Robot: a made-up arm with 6 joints.
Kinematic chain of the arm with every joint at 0, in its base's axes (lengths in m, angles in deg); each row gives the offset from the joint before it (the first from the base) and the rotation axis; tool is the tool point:
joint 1: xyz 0 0 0.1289 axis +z
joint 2: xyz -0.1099 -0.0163 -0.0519 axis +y
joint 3: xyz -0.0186 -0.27 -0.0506 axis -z
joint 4: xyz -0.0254 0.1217 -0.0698 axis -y
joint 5: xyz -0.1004 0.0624 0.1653 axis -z
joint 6: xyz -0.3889 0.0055 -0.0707 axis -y
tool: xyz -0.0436 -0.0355 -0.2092
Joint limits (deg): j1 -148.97..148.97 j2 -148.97..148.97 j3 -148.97..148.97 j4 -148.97..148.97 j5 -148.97..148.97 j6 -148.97..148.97
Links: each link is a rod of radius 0.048 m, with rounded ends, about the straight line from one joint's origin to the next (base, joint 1, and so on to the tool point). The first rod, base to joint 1, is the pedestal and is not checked.
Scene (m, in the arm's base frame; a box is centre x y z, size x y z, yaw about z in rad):
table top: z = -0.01
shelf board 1: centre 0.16 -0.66 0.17 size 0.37 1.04 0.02 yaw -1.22
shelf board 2: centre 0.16 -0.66 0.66 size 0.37 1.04 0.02 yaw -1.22
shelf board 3: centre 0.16 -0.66 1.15 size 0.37 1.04 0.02 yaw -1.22
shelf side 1: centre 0.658 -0.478 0.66 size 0.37 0.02 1 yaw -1.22
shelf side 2: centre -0.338 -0.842 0.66 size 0.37 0.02 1 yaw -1.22
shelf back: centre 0.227 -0.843 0.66 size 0.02 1.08 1 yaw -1.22
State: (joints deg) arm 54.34 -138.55 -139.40 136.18 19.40 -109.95
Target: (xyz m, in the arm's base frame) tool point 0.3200 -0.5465 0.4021
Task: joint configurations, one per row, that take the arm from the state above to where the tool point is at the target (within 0.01 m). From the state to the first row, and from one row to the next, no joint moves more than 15 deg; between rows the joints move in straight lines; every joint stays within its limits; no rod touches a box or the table.
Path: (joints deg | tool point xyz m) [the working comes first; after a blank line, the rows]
Joints at the target: 62.41 -148.97 -110.15 66.68 -77.19 -148.97
Straight joint move there: touches shelf board 2.

1: 61.39 -138.95 -141.00 125.69 6.38 -113.23 | 0.5996 0.3934 0.4735
2: 68.44 -139.35 -142.59 115.20 -6.64 -116.51 | 0.4897 0.3417 0.6163
3: 75.49 -139.74 -144.18 104.71 -19.67 -119.79 | 0.3927 0.2348 0.7140
4: 82.54 -140.14 -145.78 94.22 -32.69 -123.08 | 0.3207 0.0931 0.7540
5: 89.59 -140.54 -147.38 83.73 -45.71 -126.36 | 0.2790 -0.0572 0.7315
6: 96.63 -140.94 -148.97 73.25 -58.73 -129.64 | 0.2656 -0.1902 0.6504
7: 85.22 -143.62 -136.03 71.06 -64.89 -136.08 | 0.3195 -0.3218 0.5877
8: 73.82 -146.29 -123.09 68.87 -71.04 -142.53 | 0.3369 -0.4448 0.5025
9: 62.41 -148.97 -110.15 66.68 -77.19 -148.97 | 0.3200 -0.5465 0.4021

